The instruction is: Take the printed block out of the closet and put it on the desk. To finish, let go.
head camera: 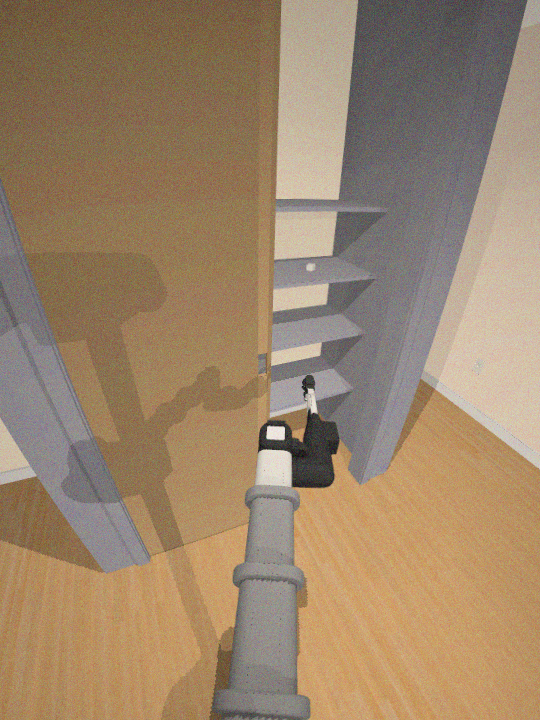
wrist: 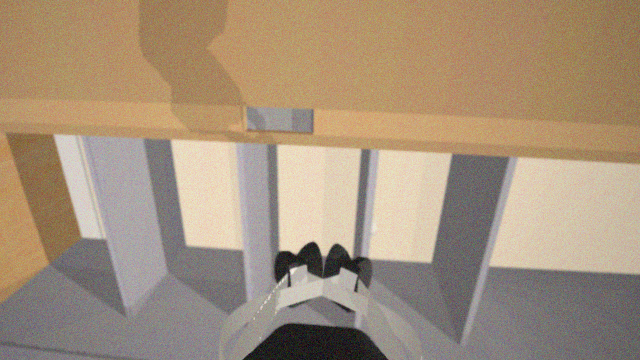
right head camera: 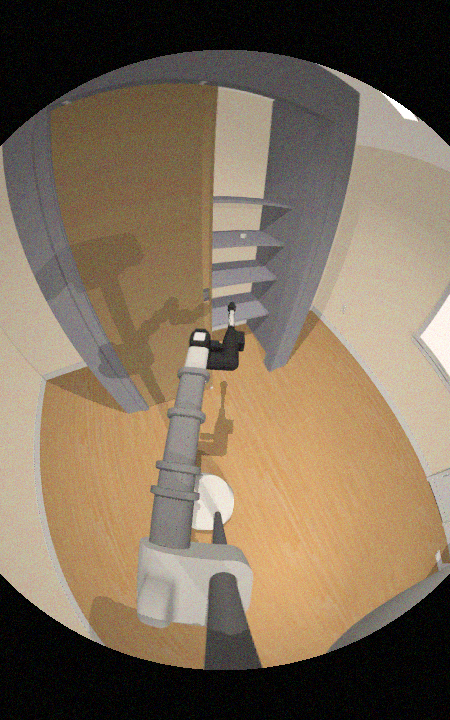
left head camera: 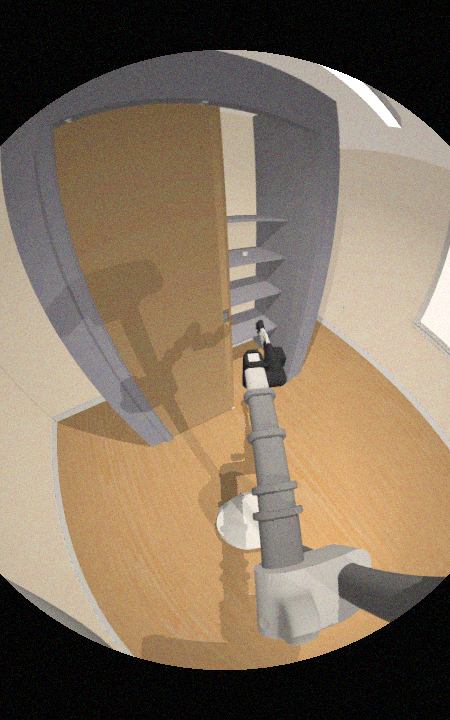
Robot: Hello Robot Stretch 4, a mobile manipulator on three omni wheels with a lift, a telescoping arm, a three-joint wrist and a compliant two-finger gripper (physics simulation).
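Seen in the pictures: gripper, fingertip midpoint: [head camera: 307,381] [wrist: 323,263] [right head camera: 231,305] [left head camera: 258,323]; robot's base, origin of the base link: [right head camera: 203,500] [left head camera: 247,519].
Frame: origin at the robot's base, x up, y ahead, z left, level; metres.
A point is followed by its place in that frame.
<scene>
A small whitish block [head camera: 310,267] @[z -0.129, x 1.134, y 1.556 m] [left head camera: 244,253] @[z -0.127, x 1.134, y 1.557 m] [right head camera: 243,235] @[z -0.136, x 1.136, y 1.557 m] sits on the second shelf from the top in the grey closet [head camera: 406,232] @[z -0.461, x 1.355, y 1.312 m] [left head camera: 302,212] @[z -0.456, x 1.491, y 1.316 m] [right head camera: 313,185] @[z -0.478, x 1.598, y 1.275 m]; in the wrist view a small white speck [wrist: 374,228] @[z -0.129, x 1.139, y 1.556 m] shows at a shelf edge. Its print cannot be made out. A brown door [head camera: 145,145] @[z 0.310, x 1.587, y 0.849 m] [left head camera: 143,185] @[z 0.313, x 1.642, y 0.848 m] [right head camera: 132,159] @[z 0.304, x 1.658, y 0.852 m] [wrist: 400,60] @[z 0.126, x 1.096, y 0.936 m] covers the closet's left part and has a grey recessed pull [head camera: 262,364] @[z 0.057, x 0.944, y 0.983 m] [wrist: 280,120] @[z 0.059, x 0.951, y 0.982 m] near its right edge. My gripper [head camera: 308,382] @[z -0.082, x 1.025, y 0.784 m] [left head camera: 259,324] @[z -0.082, x 1.025, y 0.784 m] [right head camera: 231,306] @[z -0.082, x 1.025, y 0.784 m] [wrist: 323,263] @[z -0.082, x 1.025, y 0.784 m] is shut and empty, right of the door edge, well below the block's shelf. The desk is not identifiable.
The closet's right side post [head camera: 374,459] @[z -0.556, x 0.188, y 1.225 m] stands right of my wrist, and its left post [head camera: 110,535] @[z 0.661, x 0.272, y 0.664 m] is beyond the door. A round white disc [left head camera: 238,523] @[z 0.064, x 0.187, y -0.010 m] [right head camera: 220,499] @[z -0.113, x 0.187, y 0.025 m] is on the floor below my arm. A grey surface [right head camera: 403,610] shows at the lower right.
</scene>
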